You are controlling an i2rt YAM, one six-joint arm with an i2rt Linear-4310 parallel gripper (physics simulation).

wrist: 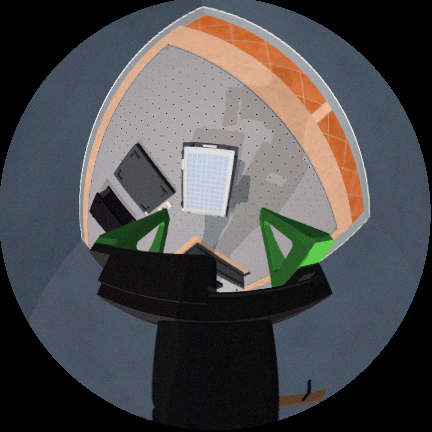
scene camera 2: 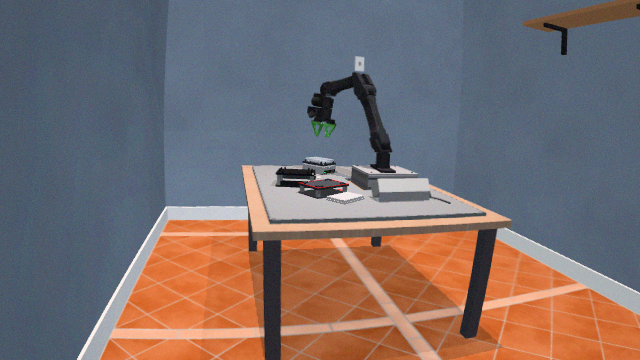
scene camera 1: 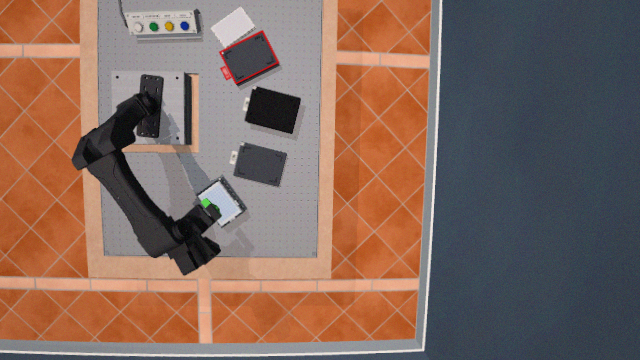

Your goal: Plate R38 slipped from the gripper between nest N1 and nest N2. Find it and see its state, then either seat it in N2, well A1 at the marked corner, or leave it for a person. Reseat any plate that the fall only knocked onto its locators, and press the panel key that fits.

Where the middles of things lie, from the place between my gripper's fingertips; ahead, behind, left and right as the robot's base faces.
The grey station labelled N2 (scene camera 1: 256, 163) is 120 mm ahead of my hand, 170 mm to the left of it and 170 mm below it.
